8 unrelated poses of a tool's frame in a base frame.
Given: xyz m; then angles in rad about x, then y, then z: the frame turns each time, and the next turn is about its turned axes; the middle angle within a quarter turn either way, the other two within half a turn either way.
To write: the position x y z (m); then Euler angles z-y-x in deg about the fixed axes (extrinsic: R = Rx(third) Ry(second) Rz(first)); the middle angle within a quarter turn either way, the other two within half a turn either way. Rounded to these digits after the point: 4 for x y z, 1 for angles.
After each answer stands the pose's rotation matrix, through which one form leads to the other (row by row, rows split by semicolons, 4 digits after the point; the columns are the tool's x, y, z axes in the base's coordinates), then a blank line. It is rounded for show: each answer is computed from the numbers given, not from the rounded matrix.
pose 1, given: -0.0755, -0.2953, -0.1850, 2.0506, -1.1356, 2.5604
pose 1, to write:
-0.0755, -0.2953, -0.1850, 146.7, -65.1, 117.5
-0.3524 -0.2315 -0.9068; 0.4189 0.8274 -0.3740; 0.8369 -0.5116 -0.1946

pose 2, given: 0.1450, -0.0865, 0.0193, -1.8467, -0.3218, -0.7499
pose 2, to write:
0.1450, -0.0865, 0.0193, -43.0, -18.4, -105.8
0.6942 0.6466 -0.3163; 0.4084 0.0081 0.9128; 0.5927 -0.7628 -0.2584

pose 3, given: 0.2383, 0.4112, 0.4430, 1.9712, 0.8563, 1.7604
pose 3, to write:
0.2383, 0.4112, 0.4430, 100.9, 49.1, 112.9
-0.1235 -0.6435 0.7554; -0.5139 -0.6097 -0.6034; 0.8489 -0.4627 -0.2554

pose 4, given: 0.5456, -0.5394, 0.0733, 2.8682, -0.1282, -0.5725
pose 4, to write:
0.5456, -0.5394, 0.0733, -32.8, -7.3, 164.3
0.8337 0.5373 -0.1278; 0.4926 -0.8280 -0.2678; -0.2497 0.1603 -0.9550

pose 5, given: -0.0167, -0.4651, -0.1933, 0.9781, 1.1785, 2.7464
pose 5, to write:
-0.0167, -0.4651, -0.1933, 157.4, 67.5, 56.0
-0.3528 -0.1472 0.9240; -0.4923 -0.8106 -0.3171; 0.7957 -0.5668 0.2136

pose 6, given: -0.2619, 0.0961, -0.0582, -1.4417, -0.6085, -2.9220
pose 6, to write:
-0.2619, 0.0961, -0.0582, -167.4, -34.9, -82.6
-0.8008 0.1787 -0.5716; -0.5813 -0.0022 0.8137; 0.1442 0.9839 0.1056

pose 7, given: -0.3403, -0.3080, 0.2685, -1.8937, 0.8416, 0.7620
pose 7, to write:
-0.3403, -0.3080, 0.2685, 43.7, 48.2, -108.5
0.4820 -0.4600 0.7457; -0.7307 0.2586 0.6318; -0.4835 -0.8494 -0.2114

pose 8, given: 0.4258, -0.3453, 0.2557, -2.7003, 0.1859, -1.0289
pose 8, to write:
0.4258, -0.3453, 0.2557, -59.0, 10.7, -154.7
0.5069 0.8420 0.1848; 0.7339 -0.5340 0.4197; 0.4521 -0.0771 -0.8886

